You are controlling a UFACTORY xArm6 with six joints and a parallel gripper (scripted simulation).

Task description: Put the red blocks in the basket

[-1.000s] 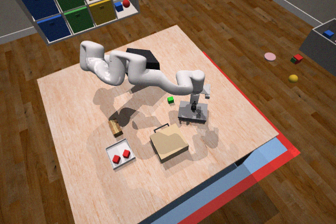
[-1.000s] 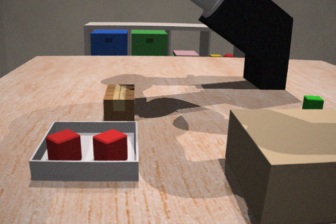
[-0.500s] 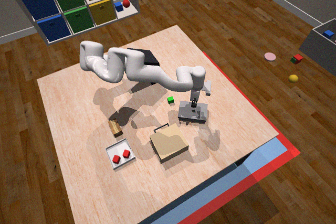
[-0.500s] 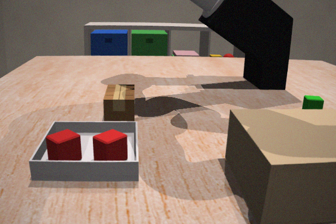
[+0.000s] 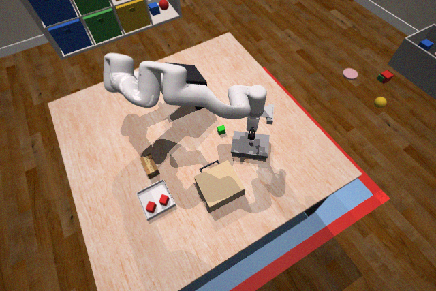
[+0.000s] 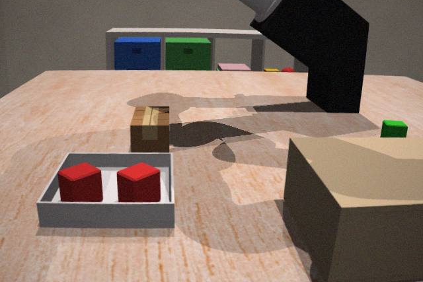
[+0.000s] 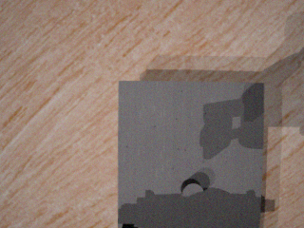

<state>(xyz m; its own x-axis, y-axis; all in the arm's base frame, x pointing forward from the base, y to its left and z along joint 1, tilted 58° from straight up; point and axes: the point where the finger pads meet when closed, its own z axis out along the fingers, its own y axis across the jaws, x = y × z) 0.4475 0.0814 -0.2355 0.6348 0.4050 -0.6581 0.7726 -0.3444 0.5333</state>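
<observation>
Right now my hand is 50 cm to the left of the cardboard box, 16 cm past it and 15 cm above it. Also, from my hand: grey lid (14 cm below); drawer (25 cm to the right, 15 cm below, 9 cm ahead); metal box (16 cm below).
</observation>
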